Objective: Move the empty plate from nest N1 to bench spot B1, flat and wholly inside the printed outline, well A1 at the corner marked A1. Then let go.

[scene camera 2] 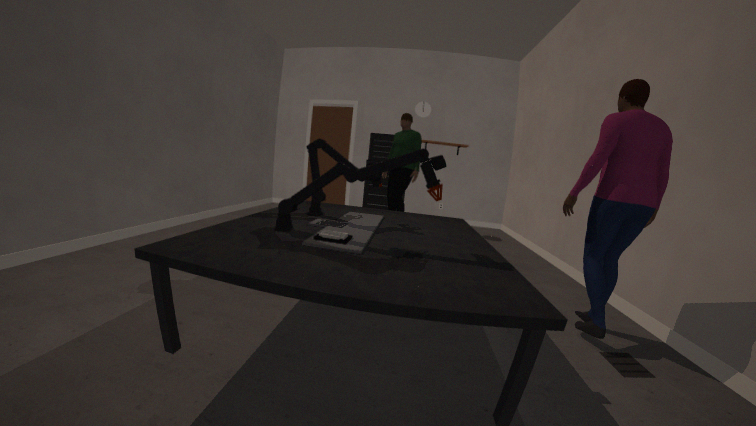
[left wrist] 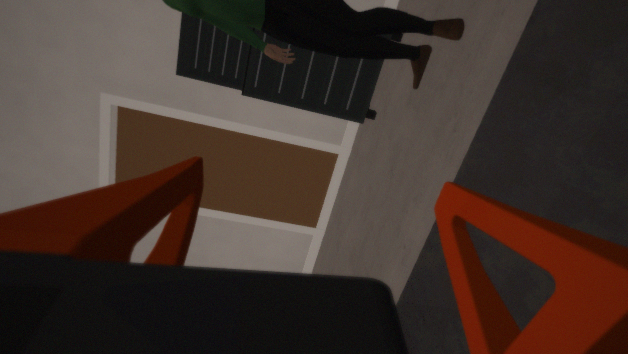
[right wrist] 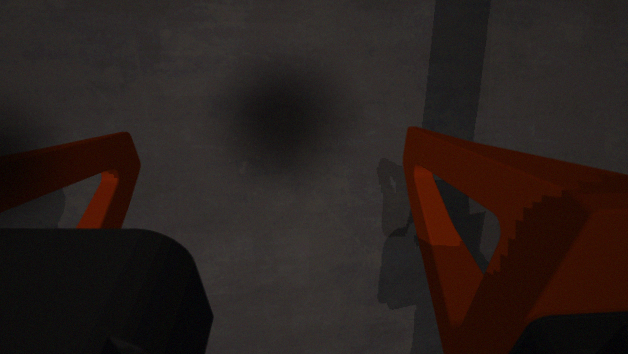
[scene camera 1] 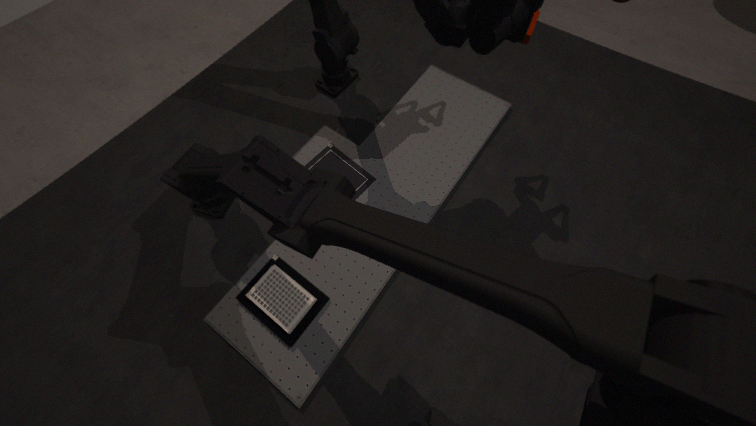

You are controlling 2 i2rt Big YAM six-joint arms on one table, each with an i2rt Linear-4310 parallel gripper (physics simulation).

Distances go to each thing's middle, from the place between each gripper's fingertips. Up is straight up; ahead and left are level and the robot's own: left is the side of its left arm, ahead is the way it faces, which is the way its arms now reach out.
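I can see the black mat with white outline (scene camera 1: pixel 331 159), and it is 0.6 m behind my right hand, 0.15 m to the left of it and 0.23 m below it. The well plate (scene camera 1: pixel 286 302), for its part, sits a long way behind that same right hand, a good way to the right of it and some way below it.
Counted from my left hand, the well plate is some way behind, far to the right and far below. The black mat with white outline is 0.21 m behind my left hand, while also being 0.47 m to the right of it and 0.29 m below it.
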